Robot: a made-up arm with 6 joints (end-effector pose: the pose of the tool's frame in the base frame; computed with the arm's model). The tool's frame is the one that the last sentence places.
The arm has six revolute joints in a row. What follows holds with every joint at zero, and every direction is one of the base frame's.
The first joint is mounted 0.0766 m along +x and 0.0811 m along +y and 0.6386 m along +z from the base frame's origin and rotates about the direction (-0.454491, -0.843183, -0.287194).
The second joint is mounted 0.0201 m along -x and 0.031 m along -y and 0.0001 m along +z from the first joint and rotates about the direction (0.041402, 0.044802, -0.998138).
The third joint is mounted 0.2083 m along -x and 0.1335 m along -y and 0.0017 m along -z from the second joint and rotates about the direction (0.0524, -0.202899, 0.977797).
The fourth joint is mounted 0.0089 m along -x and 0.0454 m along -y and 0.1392 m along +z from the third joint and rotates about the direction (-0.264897, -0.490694, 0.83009).
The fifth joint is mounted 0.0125 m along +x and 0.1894 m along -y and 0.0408 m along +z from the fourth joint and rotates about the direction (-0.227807, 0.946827, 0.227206).
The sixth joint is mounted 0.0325 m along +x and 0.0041 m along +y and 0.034 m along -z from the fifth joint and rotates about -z.
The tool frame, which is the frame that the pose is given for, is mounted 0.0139 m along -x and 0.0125 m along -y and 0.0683 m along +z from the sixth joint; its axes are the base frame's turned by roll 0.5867, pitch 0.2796 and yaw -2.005 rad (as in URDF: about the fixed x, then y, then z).
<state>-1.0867 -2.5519 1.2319 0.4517 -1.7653 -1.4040</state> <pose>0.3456 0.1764 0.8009 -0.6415 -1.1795 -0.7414</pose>
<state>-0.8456 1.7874 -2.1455 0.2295 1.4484 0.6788</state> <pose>0.1757 0.2755 1.0116 0.9295 -0.6275 0.0639</pose>
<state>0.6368 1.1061 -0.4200 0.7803 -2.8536 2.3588</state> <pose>-0.3813 0.1969 0.5951 -2.4021 -1.2031 -0.6172</pose>
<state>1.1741 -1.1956 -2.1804 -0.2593 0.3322 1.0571</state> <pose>-0.3390 -0.0718 0.7636 -0.4258 0.4842 1.4379</pose>
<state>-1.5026 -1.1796 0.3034 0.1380 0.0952 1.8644</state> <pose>0.3443 -0.0256 0.3401 -0.3023 0.9197 -1.9786</pose>
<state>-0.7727 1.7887 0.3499 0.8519 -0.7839 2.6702</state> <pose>0.0547 0.0222 1.0516 -0.0277 0.5270 0.9574</pose>
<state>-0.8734 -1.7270 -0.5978 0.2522 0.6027 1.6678</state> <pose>0.4935 -0.0639 0.5176 0.1757 -0.3082 -1.8431</pose>
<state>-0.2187 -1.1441 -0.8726 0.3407 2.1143 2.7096</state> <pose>0.2469 -0.3498 0.7464 -0.2714 -2.8075 -0.7488</pose>
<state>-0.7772 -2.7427 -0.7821 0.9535 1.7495 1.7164</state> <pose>0.4176 0.2358 0.7507 1.7012 -0.8281 -0.6730</pose>
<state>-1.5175 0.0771 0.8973 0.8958 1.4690 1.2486</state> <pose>0.2784 -0.1870 0.6173 0.3996 -0.0224 -1.1721</pose>
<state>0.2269 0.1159 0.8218 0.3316 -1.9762 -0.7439</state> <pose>-0.0847 -0.2363 0.8551 2.6272 -0.6265 0.3179</pose>
